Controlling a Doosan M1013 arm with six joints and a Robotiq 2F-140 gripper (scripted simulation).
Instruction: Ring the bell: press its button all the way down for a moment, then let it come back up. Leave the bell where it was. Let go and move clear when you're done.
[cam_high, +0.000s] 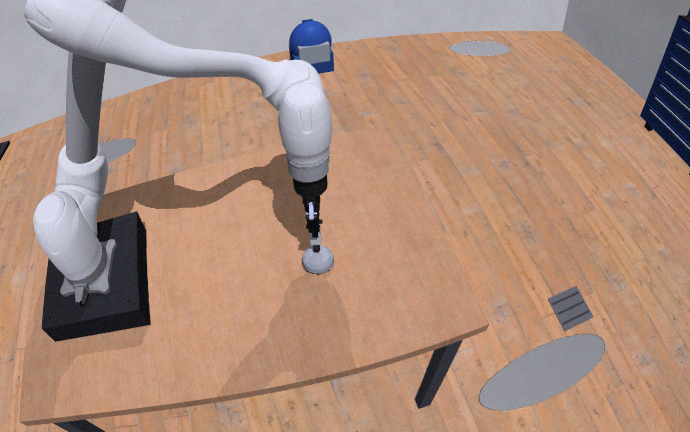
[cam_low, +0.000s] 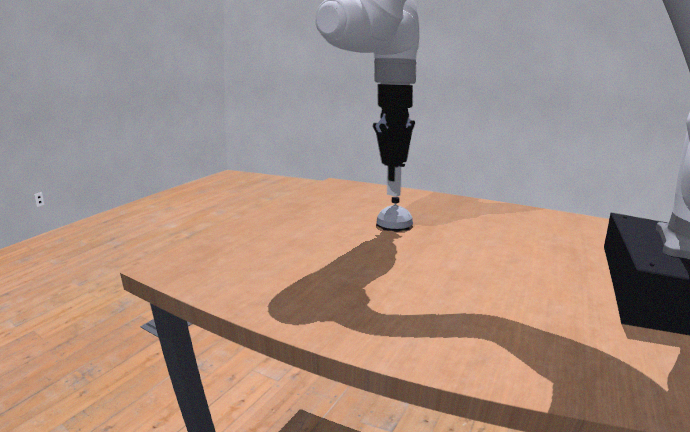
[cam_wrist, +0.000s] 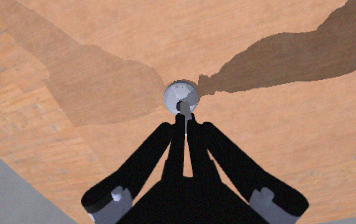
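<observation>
The black button is 50 mm below my hand and 10 mm to the right of it. From my hand the other things lie so: small grey dome bell 70 mm below, 10 mm to the right.
</observation>
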